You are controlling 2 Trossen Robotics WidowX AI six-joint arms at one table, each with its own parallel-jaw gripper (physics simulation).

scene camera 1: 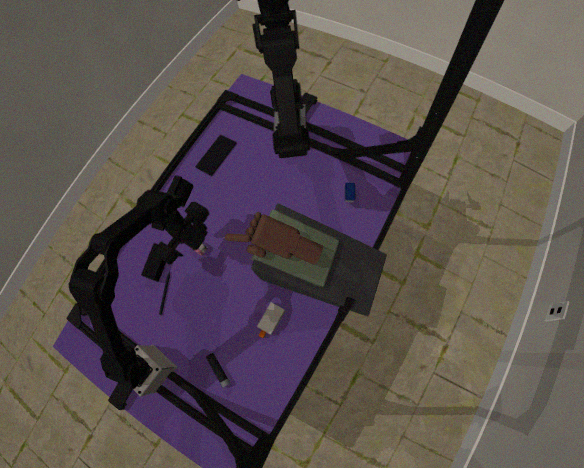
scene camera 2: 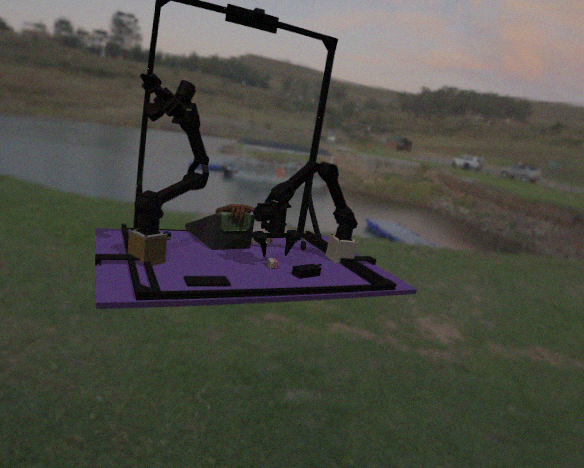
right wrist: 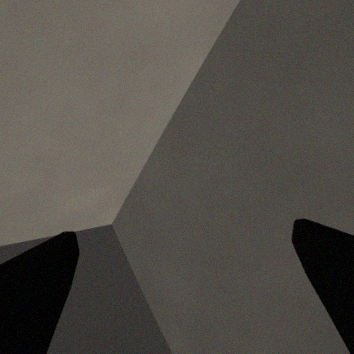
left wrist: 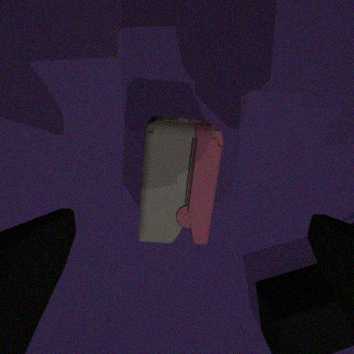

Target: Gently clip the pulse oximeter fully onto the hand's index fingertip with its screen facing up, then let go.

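Where they show: left gripper, fingertip midpoint: (scene camera 2: 274,256) (left wrist: 194,223); right gripper, fingertip midpoint: (scene camera 2: 147,81) (right wrist: 186,236); left arm's base at its link origin: (scene camera 1: 138,370) (scene camera 2: 343,238); right arm's base at its link origin: (scene camera 2: 148,232).
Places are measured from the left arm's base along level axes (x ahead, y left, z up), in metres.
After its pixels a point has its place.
The pulse oximeter (scene camera 1: 200,250) {x 0.367, y 0.110, z -0.075 m} (scene camera 2: 272,263) {x 0.380, y 0.163, z -0.080 m} (left wrist: 167,170) {x 0.377, y 0.127, z -0.074 m}, with one pale grey half and one pink half, lies on its side on the purple mat. Its screen does not show. My left gripper (scene camera 1: 191,250) {x 0.367, y 0.141, z -0.056 m} (scene camera 2: 276,255) {x 0.367, y 0.141, z -0.056 m} (left wrist: 194,223) {x 0.367, y 0.141, z -0.056 m} is open above it, pointing down; in the left wrist view the oximeter lies between and ahead of the fingertips, untouched. The brown hand (scene camera 1: 277,237) {x 0.508, y -0.103, z 0.083 m} (scene camera 2: 235,209) {x 0.512, y -0.041, z 0.080 m} rests on a green pad (scene camera 1: 327,272) {x 0.525, y -0.245, z -0.006 m}, with its index finger (scene camera 1: 237,237) stretched toward the oximeter's side. My right gripper (scene camera 2: 147,96) (right wrist: 186,236) {x 0.911, y 0.206, z 0.528 m} is open, empty and raised high, away from the hand.
A black box (scene camera 1: 154,262) {x 0.247, y 0.206, z -0.071 m} (scene camera 2: 306,271) {x 0.264, y 0.243, z -0.077 m} and a thin dark stick (scene camera 1: 165,295) {x 0.190, y 0.119, z -0.099 m} lie near the left gripper. A grey wedge (scene camera 1: 362,280) {x 0.574, y -0.332, z -0.061 m} bears the pad. A flat black block (scene camera 1: 216,155) {x 0.653, y 0.306, z -0.097 m}, blue item (scene camera 1: 350,191) {x 0.787, y -0.150, z -0.073 m}, white box (scene camera 1: 271,318) {x 0.339, y -0.188, z -0.077 m} and dark cylinder (scene camera 1: 218,370) {x 0.130, y -0.158, z -0.080 m} lie around the mat.
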